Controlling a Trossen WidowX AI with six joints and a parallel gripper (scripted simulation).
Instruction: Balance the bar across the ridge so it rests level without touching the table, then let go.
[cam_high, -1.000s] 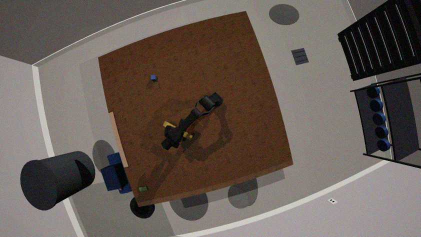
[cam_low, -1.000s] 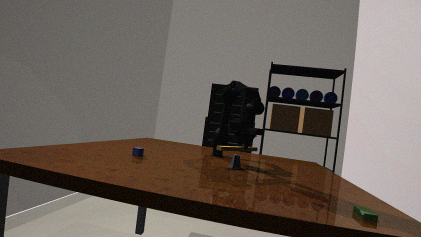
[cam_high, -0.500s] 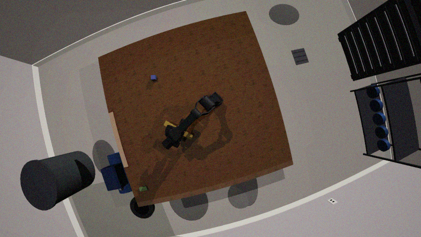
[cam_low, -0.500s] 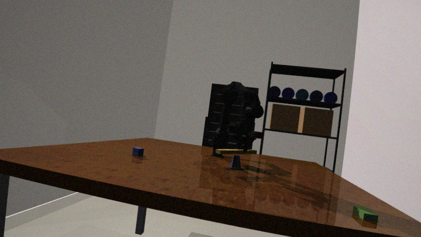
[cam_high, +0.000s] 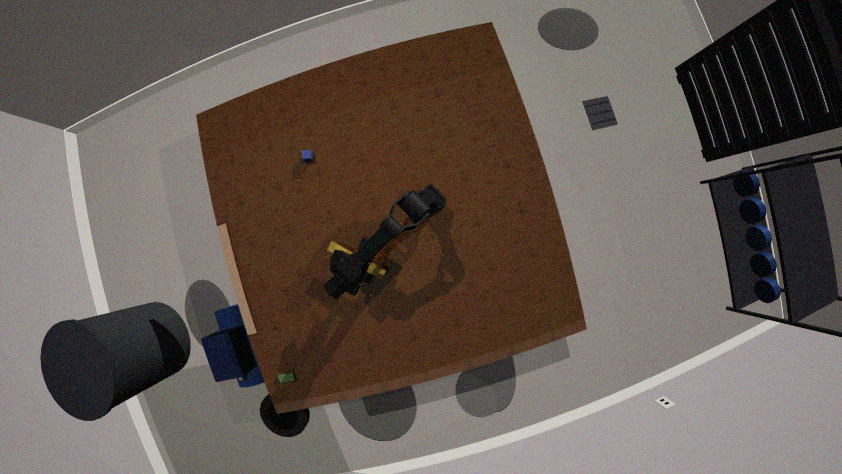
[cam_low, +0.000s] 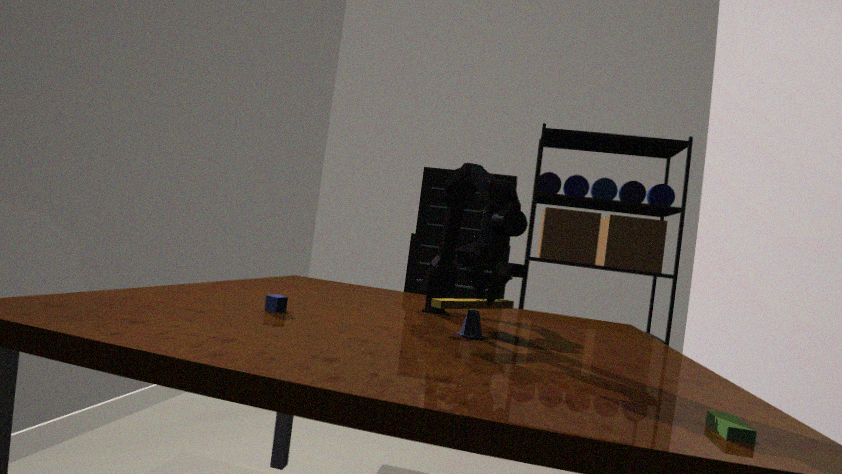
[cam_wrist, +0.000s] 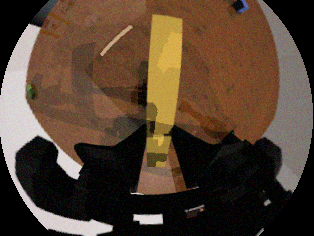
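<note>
The yellow bar lies 2 cm to the right of my gripper tip and 2 cm ahead of it. Round my gripper tip: blue cube (45 cm to the right, 11 cm ahead, 6 cm below); green block (45 cm ahead, 35 cm to the left, 6 cm below).
</note>
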